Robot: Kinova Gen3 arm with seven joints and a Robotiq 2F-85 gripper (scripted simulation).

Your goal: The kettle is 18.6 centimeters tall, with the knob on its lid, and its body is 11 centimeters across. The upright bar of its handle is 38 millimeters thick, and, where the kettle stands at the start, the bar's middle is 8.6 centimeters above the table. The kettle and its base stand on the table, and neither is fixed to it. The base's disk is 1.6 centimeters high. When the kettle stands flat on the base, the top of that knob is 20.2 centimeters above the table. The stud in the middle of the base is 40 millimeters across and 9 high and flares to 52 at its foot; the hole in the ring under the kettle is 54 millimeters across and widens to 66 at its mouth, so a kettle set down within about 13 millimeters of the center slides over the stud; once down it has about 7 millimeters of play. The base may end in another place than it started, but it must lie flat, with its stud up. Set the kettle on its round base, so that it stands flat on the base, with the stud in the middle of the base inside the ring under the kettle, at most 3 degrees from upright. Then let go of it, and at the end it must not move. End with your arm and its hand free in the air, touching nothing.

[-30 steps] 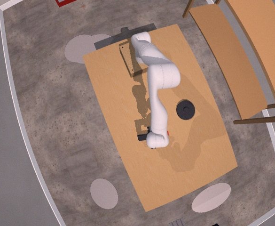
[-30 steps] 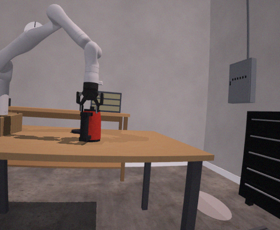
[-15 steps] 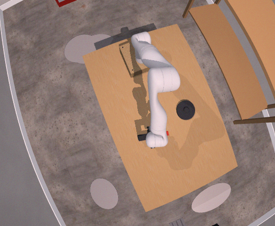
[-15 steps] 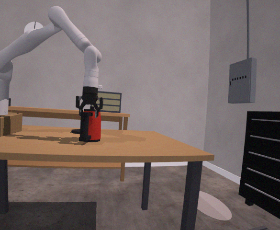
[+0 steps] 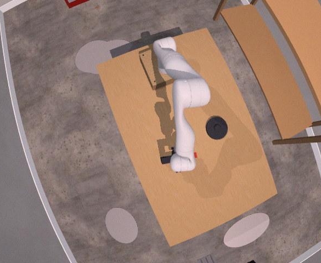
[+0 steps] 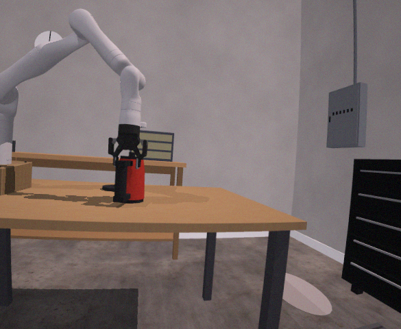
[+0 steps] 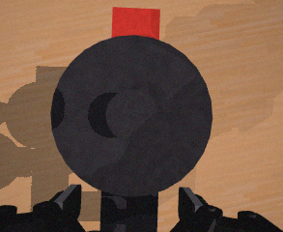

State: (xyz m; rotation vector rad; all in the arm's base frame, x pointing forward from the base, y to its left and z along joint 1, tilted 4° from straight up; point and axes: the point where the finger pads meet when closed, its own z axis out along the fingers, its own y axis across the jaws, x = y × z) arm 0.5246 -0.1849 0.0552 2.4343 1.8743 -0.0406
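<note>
The red kettle lies 10 mm ahead of my hand, 20 mm to the left of it and 50 mm below it. Round my hand: round black base 50 mm behind, 350 mm to the left, 130 mm below.
</note>
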